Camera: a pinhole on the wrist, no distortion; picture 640 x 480 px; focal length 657.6 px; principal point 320.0 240.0 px. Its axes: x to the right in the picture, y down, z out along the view. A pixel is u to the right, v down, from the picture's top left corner.
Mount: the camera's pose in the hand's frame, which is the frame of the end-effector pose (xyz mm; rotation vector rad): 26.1 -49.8 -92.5 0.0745 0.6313 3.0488
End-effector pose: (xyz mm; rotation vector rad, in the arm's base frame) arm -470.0 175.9 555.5 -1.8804 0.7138 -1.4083
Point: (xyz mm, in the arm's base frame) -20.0 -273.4 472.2
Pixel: outside the picture
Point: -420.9 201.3 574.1
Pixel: 454 435
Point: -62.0 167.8 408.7
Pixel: 351 314
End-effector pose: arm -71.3 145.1 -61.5 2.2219 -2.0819 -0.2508
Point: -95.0 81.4 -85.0
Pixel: 178 137
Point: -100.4 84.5 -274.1
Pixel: 252 412
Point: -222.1 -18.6 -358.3
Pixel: 135 260
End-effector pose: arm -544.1 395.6 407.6 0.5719 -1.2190 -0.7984
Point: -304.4 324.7 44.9
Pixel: behind the camera
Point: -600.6 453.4 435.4
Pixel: 592 156
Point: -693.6 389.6 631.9
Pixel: 184 142
